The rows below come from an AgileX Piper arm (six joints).
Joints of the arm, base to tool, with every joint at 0 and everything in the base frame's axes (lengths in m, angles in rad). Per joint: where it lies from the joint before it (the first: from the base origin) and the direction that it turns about. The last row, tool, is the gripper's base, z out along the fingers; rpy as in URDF.
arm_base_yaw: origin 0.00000 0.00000 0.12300 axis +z
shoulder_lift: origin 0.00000 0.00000 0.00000 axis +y
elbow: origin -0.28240 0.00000 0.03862 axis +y
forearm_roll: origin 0.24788 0.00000 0.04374 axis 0.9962 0 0.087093
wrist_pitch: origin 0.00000 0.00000 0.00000 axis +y
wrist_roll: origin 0.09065 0.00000 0.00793 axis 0.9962 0 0.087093
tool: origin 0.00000 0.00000 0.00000 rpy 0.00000 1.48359 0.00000
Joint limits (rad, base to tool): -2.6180..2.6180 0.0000..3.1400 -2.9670..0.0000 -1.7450..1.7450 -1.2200..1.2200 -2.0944..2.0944
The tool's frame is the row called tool.
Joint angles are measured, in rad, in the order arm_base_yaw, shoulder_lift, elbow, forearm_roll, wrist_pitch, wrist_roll. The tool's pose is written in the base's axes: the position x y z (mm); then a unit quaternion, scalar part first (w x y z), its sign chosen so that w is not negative. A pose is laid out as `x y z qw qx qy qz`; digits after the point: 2 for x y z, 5 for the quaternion.
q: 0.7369, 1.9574, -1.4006, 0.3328, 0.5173, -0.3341
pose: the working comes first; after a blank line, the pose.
Where each joint sits with the arm in this pose, in the base's axes (m; each line is computed from the numbers above, not from the rounded line before):
arm_base_yaw: 0.0000 0.0000 0.1230
shoulder_lift: 0.0000 0.0000 0.1230
elbow: 0.1053 0.0956 0.3700
forearm_roll: 0.2783 0.2525 0.2761
wrist_pitch: 0.2783 0.2525 0.2761
wrist_roll: 0.3064 0.2979 0.2024
the tool: 0.3064 0.2979 0.2024

306.40 297.89 202.42 0.25413 -0.38363 0.87057 0.17424
